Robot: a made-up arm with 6 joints. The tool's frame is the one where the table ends. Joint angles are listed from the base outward.
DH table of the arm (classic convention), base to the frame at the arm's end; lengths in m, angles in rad. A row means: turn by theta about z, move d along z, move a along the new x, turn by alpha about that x. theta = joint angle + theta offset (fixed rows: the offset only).
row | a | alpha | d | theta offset
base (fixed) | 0.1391 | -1.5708 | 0.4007 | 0
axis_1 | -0.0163 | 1.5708 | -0.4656 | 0
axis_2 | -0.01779 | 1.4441 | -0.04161 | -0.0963
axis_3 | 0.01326 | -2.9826 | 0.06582 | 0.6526
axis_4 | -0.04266 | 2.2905 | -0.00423 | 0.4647
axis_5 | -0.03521 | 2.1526 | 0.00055 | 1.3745
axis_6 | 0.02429 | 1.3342 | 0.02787 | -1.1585
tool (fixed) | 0 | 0 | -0.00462 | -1.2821
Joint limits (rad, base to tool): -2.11..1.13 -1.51..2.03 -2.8..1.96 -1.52..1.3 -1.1..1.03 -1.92..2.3
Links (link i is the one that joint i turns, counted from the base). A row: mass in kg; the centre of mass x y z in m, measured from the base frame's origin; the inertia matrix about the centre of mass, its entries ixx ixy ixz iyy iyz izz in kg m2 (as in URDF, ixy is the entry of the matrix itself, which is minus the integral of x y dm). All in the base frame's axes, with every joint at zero. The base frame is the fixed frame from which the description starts. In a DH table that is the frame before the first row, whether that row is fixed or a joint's. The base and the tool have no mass.
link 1: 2.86; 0.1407 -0.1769 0.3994; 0.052 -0.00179 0 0.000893 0 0.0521
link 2: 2.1; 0.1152 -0.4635 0.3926; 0.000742 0 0.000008 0.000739 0 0.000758
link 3: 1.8; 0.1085 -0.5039 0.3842; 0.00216 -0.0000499 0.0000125 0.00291 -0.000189 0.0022
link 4: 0.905; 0.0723 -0.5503 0.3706; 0.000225 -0.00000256 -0.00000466 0.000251 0 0.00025
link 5: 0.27; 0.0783 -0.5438 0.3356; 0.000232 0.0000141 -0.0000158 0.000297 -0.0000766 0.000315
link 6: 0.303; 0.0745 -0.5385 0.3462; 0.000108 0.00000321 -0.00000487 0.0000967 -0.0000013 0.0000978
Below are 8 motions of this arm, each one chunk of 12 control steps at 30 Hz.
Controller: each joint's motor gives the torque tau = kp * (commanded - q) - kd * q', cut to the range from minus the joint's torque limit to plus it. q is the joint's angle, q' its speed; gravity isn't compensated. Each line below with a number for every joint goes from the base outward.
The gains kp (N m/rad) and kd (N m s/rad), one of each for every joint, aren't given. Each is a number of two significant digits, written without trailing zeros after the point. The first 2 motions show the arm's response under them.
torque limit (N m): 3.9 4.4 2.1 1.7 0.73 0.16
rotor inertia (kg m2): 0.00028 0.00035 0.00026 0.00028 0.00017 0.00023
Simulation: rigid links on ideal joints. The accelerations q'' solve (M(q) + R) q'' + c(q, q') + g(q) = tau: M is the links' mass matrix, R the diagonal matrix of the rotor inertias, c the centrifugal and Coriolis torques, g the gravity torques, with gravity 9.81 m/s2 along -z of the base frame. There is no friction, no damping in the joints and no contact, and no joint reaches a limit. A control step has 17 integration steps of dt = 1/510 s. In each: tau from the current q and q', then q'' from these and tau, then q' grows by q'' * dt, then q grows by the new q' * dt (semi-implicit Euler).
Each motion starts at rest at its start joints. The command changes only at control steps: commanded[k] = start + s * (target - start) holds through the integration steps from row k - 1 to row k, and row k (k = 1, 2, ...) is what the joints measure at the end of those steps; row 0 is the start. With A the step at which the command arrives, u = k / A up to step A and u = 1 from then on. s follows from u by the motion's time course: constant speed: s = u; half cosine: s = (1 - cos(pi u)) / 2; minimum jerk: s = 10 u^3 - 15 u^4 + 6 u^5; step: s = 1 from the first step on.
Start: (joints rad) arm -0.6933 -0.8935 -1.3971 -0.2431 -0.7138 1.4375
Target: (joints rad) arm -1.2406 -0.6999 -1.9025 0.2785 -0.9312 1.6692
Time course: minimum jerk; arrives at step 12
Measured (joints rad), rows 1 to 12:
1: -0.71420 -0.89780 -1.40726 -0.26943 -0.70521 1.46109
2: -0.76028 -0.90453 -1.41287 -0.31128 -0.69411 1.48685
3: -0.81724 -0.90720 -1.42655 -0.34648 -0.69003 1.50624
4: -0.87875 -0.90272 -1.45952 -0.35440 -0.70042 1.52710
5: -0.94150 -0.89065 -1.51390 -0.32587 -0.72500 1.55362
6: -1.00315 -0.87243 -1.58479 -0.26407 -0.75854 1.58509
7: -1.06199 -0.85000 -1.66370 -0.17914 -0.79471 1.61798
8: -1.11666 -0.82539 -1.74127 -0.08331 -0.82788 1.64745
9: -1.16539 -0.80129 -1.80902 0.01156 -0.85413 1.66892
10: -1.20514 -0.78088 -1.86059 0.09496 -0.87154 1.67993
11: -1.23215 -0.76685 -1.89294 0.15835 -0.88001 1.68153
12: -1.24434 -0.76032 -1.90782 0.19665 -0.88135 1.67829
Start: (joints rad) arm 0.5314 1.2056 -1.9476 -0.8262 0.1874 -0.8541
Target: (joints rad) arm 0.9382 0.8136 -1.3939 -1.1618 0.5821 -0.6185
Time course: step
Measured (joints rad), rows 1 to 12:
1: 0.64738 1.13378 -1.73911 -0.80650 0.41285 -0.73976
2: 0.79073 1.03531 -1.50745 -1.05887 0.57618 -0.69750
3: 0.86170 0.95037 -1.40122 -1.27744 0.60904 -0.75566
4: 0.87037 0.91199 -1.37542 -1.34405 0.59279 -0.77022
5: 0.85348 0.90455 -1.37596 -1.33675 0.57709 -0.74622
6: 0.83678 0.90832 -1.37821 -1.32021 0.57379 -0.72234
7: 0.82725 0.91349 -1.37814 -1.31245 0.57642 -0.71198
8: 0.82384 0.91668 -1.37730 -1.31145 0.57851 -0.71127
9: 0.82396 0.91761 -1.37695 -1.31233 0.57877 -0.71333
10: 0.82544 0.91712 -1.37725 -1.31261 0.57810 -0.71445
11: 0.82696 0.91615 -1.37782 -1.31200 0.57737 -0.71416
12: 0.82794 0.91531 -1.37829 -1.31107 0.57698 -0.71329
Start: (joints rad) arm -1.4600 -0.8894 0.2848 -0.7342 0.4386 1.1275
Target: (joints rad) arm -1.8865 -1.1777 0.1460 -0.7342 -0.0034 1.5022
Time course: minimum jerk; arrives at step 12
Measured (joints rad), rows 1 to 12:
1: -1.44703 -0.89666 0.29037 -0.71427 0.41962 1.14060
2: -1.42328 -0.91155 0.28629 -0.68465 0.40135 1.16718
3: -1.40738 -0.93052 0.27598 -0.65899 0.37681 1.19846
4: -1.41283 -0.95370 0.26193 -0.64218 0.33613 1.23727
5: -1.44415 -0.98198 0.24498 -0.63429 0.27906 1.28564
6: -1.49716 -1.01522 0.22600 -0.63331 0.21109 1.34188
7: -1.56232 -1.05157 0.20616 -0.63657 0.14035 1.40159
8: -1.62861 -1.08787 0.18698 -0.64162 0.07539 1.45875
9: -1.68641 -1.12055 0.17024 -0.64663 0.02338 1.50711
10: -1.72896 -1.14651 0.15751 -0.65061 -0.01118 1.54194
11: -1.75295 -1.16382 0.14967 -0.65335 -0.02744 1.56177
12: -1.75898 -1.17249 0.14632 -0.65529 -0.02905 1.56925

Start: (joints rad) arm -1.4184 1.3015 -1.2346 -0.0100 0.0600 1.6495
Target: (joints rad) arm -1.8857 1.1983 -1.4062 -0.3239 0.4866 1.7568
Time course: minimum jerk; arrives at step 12
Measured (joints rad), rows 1 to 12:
1: -1.38837 1.28019 -1.23375 -0.01409 0.06190 1.62037
2: -1.34874 1.24564 -1.23704 -0.05021 0.07358 1.59793
3: -1.33553 1.21272 -1.24369 -0.09857 0.10109 1.59804
4: -1.35726 1.18564 -1.25651 -0.14363 0.14065 1.60895
5: -1.40785 1.16457 -1.27601 -0.18156 0.19141 1.62340
6: -1.47648 1.14780 -1.30001 -0.21515 0.25141 1.63823
7: -1.55248 1.13333 -1.32539 -0.24729 0.31497 1.65168
8: -1.62654 1.12004 -1.34915 -0.27820 0.37445 1.66260
9: -1.69091 1.10807 -1.36890 -0.30581 0.42295 1.67033
10: -1.73984 1.09826 -1.38317 -0.32746 0.45606 1.67477
11: -1.77051 1.09128 -1.39168 -0.34150 0.47289 1.67658
12: -1.78444 1.08694 -1.39579 -0.34856 0.47717 1.67729

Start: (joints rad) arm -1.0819 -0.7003 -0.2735 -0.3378 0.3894 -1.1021
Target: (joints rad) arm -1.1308 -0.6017 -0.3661 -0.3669 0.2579 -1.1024
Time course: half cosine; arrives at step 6
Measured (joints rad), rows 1 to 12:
1: -1.08555 -0.71138 -0.27383 -0.34309 0.34991 -1.12732
2: -1.09539 -0.72289 -0.28501 -0.34352 0.30526 -1.15082
3: -1.10610 -0.72083 -0.30462 -0.34491 0.26775 -1.15753
4: -1.11597 -0.70651 -0.32691 -0.34952 0.23568 -1.15877
5: -1.12450 -0.68749 -0.34617 -0.35612 0.21230 -1.16078
6: -1.13059 -0.67172 -0.35743 -0.36271 0.20254 -1.16366
7: -1.13363 -0.66273 -0.36100 -0.36841 0.20322 -1.16618
8: -1.13436 -0.65910 -0.36155 -0.37233 0.20515 -1.16756
9: -1.13371 -0.65842 -0.36185 -0.37344 0.20488 -1.16754
10: -1.13224 -0.65902 -0.36243 -0.37238 0.20350 -1.16664
11: -1.13050 -0.65989 -0.36308 -0.37046 0.20231 -1.16563
12: -1.12903 -0.66056 -0.36357 -0.36872 0.20170 -1.16500

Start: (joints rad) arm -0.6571 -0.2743 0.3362 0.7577 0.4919 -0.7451
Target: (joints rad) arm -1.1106 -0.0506 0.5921 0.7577 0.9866 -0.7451
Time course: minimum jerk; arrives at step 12
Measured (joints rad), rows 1 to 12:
1: -0.68406 -0.29138 0.34642 0.74398 0.45950 -0.76363
2: -0.73297 -0.31683 0.36938 0.71151 0.44964 -0.79282
3: -0.78427 -0.33008 0.39608 0.68079 0.47692 -0.81350
4: -0.83265 -0.32586 0.42395 0.66547 0.52593 -0.82009
5: -0.87880 -0.30771 0.45409 0.66642 0.58931 -0.81500
6: -0.92598 -0.28143 0.48758 0.67725 0.66228 -0.80329
7: -0.97655 -0.25196 0.52382 0.69018 0.73872 -0.78963
8: -1.02922 -0.22281 0.56032 0.69980 0.81124 -0.77735
9: -1.07886 -0.19661 0.59330 0.70446 0.87242 -0.76803
10: -1.11858 -0.17538 0.61883 0.70569 0.91632 -0.76157
11: -1.14291 -0.16065 0.63446 0.70652 0.94039 -0.75682
12: -1.15073 -0.15295 0.64053 0.71014 0.94766 -0.75216

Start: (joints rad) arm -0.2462 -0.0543 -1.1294 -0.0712 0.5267 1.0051
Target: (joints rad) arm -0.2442 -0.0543 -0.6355 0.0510 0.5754 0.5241
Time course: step
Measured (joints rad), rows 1 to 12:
1: -0.25646 -0.05929 -0.93076 -0.00769 0.52353 0.85067
2: -0.30731 -0.07537 -0.74404 -0.03809 0.55140 0.62796
3: -0.36310 -0.09374 -0.65933 -0.10427 0.56423 0.48863
4: -0.39535 -0.10243 -0.62676 -0.14561 0.56092 0.42900
5: -0.40162 -0.10358 -0.61909 -0.15499 0.55581 0.41828
6: -0.39166 -0.10293 -0.62175 -0.14438 0.55120 0.42794
7: -0.37728 -0.10299 -0.62705 -0.12732 0.54737 0.44072
8: -0.36643 -0.10339 -0.63123 -0.11293 0.54535 0.44990
9: -0.36176 -0.10337 -0.63315 -0.10493 0.54533 0.45462
10: -0.36213 -0.10278 -0.63316 -0.10296 0.54645 0.45601
11: -0.36490 -0.10200 -0.63219 -0.10464 0.54771 0.45547
12: -0.36776 -0.10137 -0.63111 -0.10744 0.54853 0.45420

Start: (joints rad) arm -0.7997 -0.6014 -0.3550 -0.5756 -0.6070 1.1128
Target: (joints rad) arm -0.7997 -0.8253 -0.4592 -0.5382 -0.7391 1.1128
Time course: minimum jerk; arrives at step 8
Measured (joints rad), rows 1 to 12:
1: -0.81504 -0.61700 -0.35823 -0.58213 -0.62482 1.13993
2: -0.84312 -0.64383 -0.36271 -0.59496 -0.64977 1.16923
3: -0.86840 -0.67360 -0.37140 -0.61190 -0.66873 1.18307
4: -0.88476 -0.70801 -0.38650 -0.62608 -0.68926 1.18738
5: -0.89108 -0.74806 -0.40685 -0.63117 -0.71488 1.18948
6: -0.88879 -0.78969 -0.42827 -0.62554 -0.74106 1.19237
7: -0.88083 -0.82516 -0.44560 -0.61259 -0.76043 1.19556
8: -0.87101 -0.84800 -0.45578 -0.59885 -0.76855 1.19760
9: -0.86313 -0.85783 -0.45984 -0.59066 -0.76734 1.19800
10: -0.85984 -0.85910 -0.46023 -0.58960 -0.76241 1.19737
11: -0.86149 -0.85678 -0.45892 -0.59383 -0.75794 1.19653
12: -0.86640 -0.85405 -0.45714 -0.60057 -0.75531 1.19587

